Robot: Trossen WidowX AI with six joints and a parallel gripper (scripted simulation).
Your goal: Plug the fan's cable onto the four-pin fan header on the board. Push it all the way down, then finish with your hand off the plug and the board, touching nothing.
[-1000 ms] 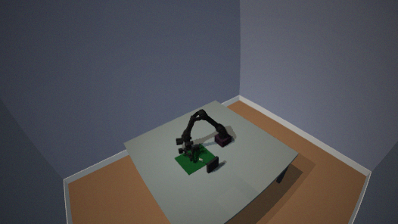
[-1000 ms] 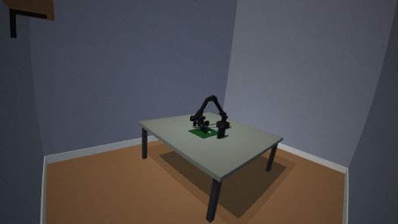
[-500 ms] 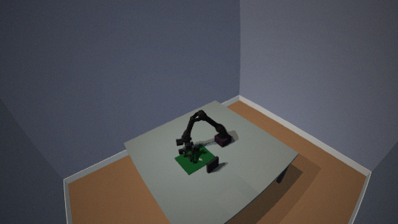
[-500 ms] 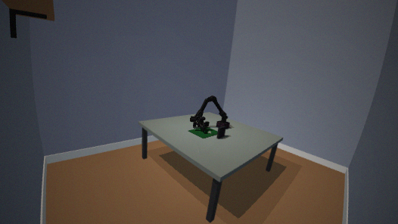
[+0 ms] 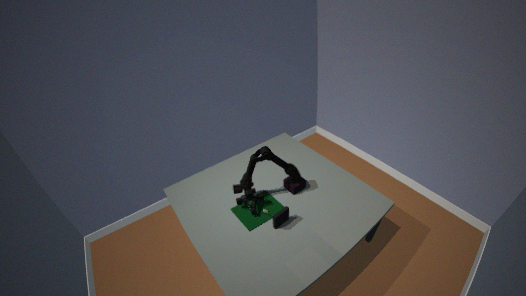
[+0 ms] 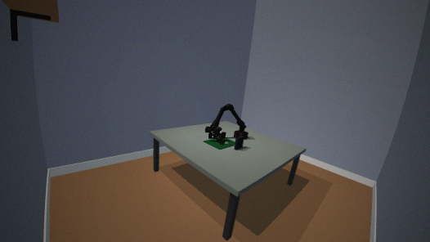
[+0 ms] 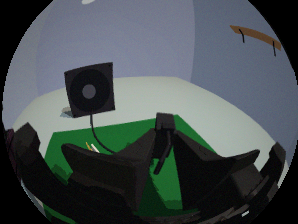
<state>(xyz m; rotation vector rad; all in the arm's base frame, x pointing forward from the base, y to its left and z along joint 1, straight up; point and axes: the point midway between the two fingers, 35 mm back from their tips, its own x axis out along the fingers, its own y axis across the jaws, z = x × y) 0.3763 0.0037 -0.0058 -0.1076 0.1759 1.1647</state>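
Now: gripper tip 5 cm past the green board, 2 cm to the left of it and 7 cm above it. The rest, counted from my gripper tip: black square fan: 11 cm behind, 16 cm to the left; dark plug: 1 cm to the left, 1 cm below.
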